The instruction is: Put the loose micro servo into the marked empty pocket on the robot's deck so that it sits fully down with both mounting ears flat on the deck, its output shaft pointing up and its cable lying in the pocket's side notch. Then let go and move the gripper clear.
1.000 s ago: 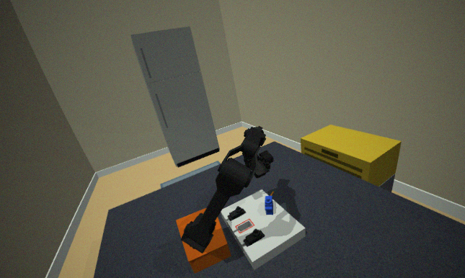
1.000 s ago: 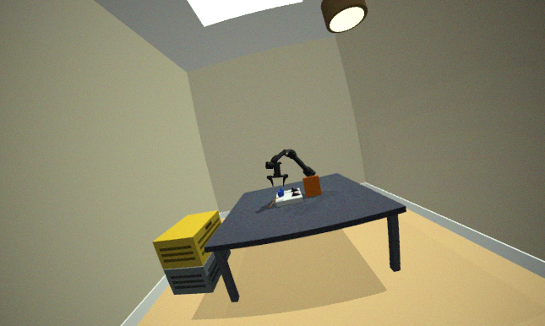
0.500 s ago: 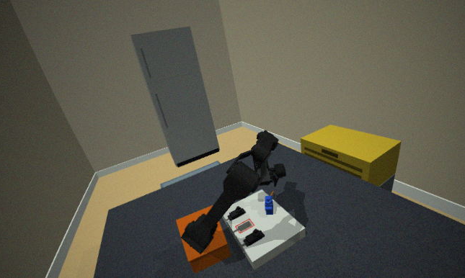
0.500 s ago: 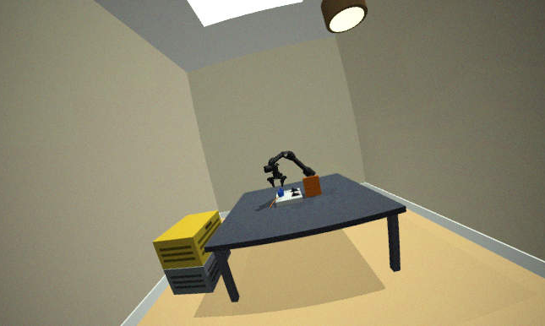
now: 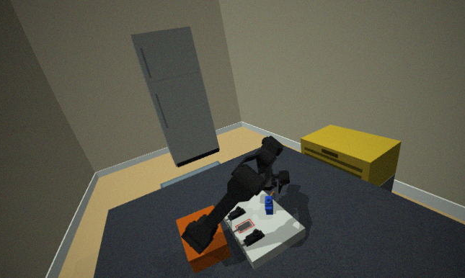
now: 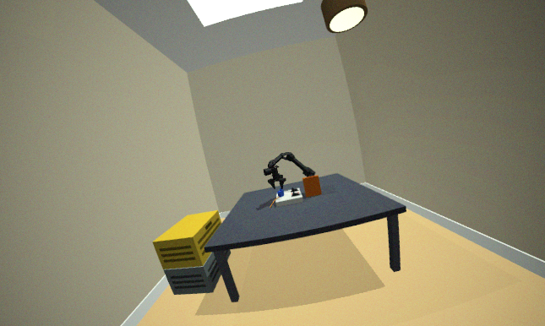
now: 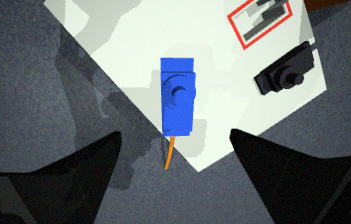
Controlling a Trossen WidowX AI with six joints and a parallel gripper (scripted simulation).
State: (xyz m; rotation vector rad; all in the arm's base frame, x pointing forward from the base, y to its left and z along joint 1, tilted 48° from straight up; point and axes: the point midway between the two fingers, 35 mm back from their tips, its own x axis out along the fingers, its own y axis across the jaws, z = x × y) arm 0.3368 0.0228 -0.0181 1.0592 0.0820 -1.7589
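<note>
Now: the white deck 4 cm behind my gripper tip, 2 cm to the right of it and 10 cm below it.
</note>
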